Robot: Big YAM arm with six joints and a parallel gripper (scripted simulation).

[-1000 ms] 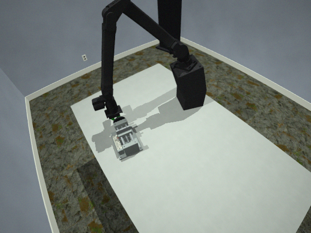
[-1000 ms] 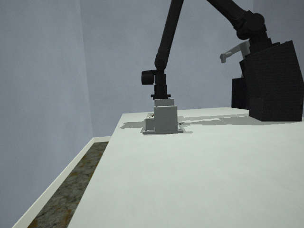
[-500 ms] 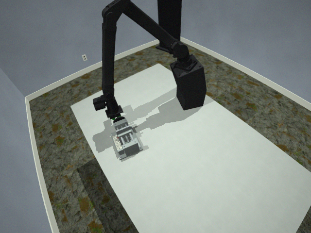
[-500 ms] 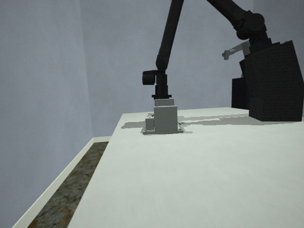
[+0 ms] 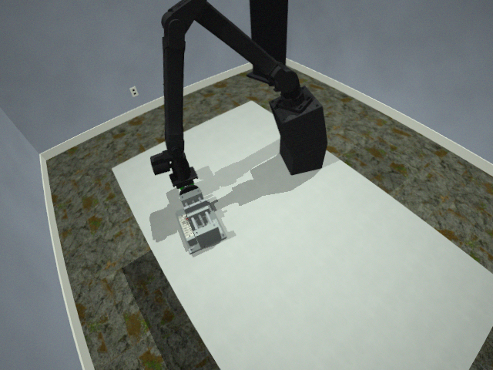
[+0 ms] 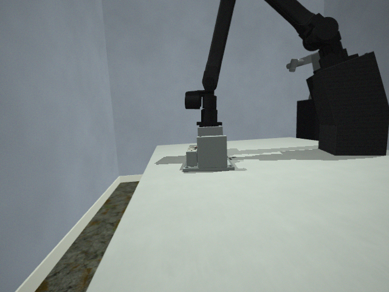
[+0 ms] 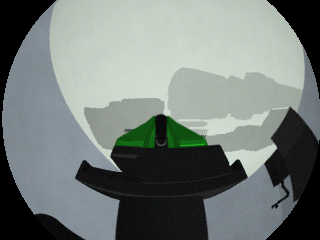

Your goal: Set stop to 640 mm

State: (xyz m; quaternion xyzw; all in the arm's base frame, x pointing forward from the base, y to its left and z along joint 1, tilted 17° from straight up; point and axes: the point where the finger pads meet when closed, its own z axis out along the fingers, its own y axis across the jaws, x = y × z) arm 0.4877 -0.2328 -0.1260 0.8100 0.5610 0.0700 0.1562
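My gripper is now 20 mm to the right of the handwheel, 10 mm below it and 10 mm short of it.
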